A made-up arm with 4 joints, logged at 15 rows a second.
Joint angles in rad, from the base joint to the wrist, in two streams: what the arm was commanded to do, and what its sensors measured. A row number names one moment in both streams.
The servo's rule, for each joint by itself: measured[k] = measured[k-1] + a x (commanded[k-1-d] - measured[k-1]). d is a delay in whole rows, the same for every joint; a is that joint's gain. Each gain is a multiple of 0.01, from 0.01 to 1. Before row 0 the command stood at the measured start. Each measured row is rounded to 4 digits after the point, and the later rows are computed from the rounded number. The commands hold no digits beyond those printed.
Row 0, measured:
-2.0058, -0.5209, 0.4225, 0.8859
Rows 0 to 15, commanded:
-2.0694, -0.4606, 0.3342, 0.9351
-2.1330, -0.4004, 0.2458, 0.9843
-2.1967, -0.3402, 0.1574, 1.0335
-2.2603, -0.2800, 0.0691, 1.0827
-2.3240, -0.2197, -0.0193, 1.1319
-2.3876, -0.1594, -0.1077, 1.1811
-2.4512, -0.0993, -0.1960, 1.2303
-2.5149, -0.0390, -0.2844, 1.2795
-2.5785, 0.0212, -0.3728, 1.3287
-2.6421, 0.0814, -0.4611, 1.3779
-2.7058, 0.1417, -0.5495, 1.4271
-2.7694, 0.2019, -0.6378, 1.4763
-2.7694, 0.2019, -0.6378, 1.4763
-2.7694, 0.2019, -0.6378, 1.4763
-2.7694, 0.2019, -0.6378, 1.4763
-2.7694, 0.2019, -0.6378, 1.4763
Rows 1 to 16, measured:
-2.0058, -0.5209, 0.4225, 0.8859
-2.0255, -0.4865, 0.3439, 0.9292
-2.0588, -0.4374, 0.2566, 0.9777
-2.1015, -0.3820, 0.1683, 1.0268
-2.1507, -0.3239, 0.0800, 1.0760
-2.2044, -0.2645, -0.0084, 1.1252
-2.2612, -0.2046, -0.0968, 1.1744
-2.3201, -0.1446, -0.1851, 1.2236
-2.3805, -0.0844, -0.2735, 1.2728
-2.4419, -0.0242, -0.3619, 1.3220
-2.5040, 0.0360, -0.4502, 1.3712
-2.5666, 0.0962, -0.5386, 1.4204
-2.6295, 0.1564, -0.6269, 1.4696
-2.6729, 0.1823, -0.6366, 1.4755
-2.7028, 0.1935, -0.6377, 1.4762
-2.7234, 0.1983, -0.6378, 1.4763
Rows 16 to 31, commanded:
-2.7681, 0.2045, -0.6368, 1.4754
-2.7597, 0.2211, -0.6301, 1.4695
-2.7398, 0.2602, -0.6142, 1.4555
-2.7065, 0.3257, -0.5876, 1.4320
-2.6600, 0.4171, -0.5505, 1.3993
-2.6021, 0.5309, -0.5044, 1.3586
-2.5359, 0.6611, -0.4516, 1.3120
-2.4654, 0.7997, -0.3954, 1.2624
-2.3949, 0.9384, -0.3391, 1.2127
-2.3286, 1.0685, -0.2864, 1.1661
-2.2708, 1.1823, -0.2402, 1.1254
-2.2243, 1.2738, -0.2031, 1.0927
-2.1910, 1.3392, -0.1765, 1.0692
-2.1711, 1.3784, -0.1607, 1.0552
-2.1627, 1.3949, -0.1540, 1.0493
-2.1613, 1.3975, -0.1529, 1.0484
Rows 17 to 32, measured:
-2.7377, 0.2004, -0.6378, 1.4763
-2.7471, 0.2027, -0.6369, 1.4755
-2.7510, 0.2132, -0.6308, 1.4702
-2.7475, 0.2400, -0.6160, 1.4573
-2.7348, 0.2888, -0.5907, 1.4350
-2.7116, 0.3619, -0.5549, 1.4036
-2.6777, 0.4582, -0.5100, 1.3640
-2.6337, 0.5739, -0.4580, 1.3182
-2.5815, 0.7026, -0.4023, 1.2691
-2.5237, 0.8370, -0.3461, 1.2195
-2.4632, 0.9690, -0.2930, 1.1725
-2.4036, 1.0906, -0.2460, 1.1311
-2.3480, 1.1950, -0.2078, 1.0973
-2.2993, 1.2772, -0.1799, 1.0726
-2.2596, 1.3349, -0.1628, 1.0573
-2.2296, 1.3691, -0.1550, 1.0503

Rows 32 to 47, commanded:
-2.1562, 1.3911, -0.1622, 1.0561
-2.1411, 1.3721, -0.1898, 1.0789
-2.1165, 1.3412, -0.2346, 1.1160
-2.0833, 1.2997, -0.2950, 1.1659
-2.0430, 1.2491, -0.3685, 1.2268
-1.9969, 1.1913, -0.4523, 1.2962
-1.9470, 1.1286, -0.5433, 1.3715
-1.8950, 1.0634, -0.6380, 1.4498
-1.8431, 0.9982, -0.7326, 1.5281
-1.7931, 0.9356, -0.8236, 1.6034
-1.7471, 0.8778, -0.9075, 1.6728
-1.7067, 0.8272, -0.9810, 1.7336
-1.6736, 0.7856, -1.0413, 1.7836
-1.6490, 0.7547, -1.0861, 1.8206
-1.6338, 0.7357, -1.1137, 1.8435
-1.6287, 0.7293, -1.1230, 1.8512
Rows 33 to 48, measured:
-2.2084, 1.3853, -0.1531, 1.0486
-2.1922, 1.3886, -0.1612, 1.0552
-2.1764, 1.3792, -0.1867, 1.0761
-2.1578, 1.3575, -0.2293, 1.1112
-2.1347, 1.3246, -0.2878, 1.1593
-2.1063, 1.2816, -0.3596, 1.2187
-2.0724, 1.2301, -0.4421, 1.2869
-2.0335, 1.1722, -0.5322, 1.3613
-1.9906, 1.1102, -0.6264, 1.4392
-1.9449, 1.0464, -0.7209, 1.5174
-1.8978, 0.9832, -0.8123, 1.5931
-1.8511, 0.9231, -0.8970, 1.6632
-1.8063, 0.8684, -0.9718, 1.7252
-1.7652, 0.8212, -1.0337, 1.7766
-1.7292, 0.7833, -1.0803, 1.8153
-1.6996, 0.7562, -1.1100, 1.8401

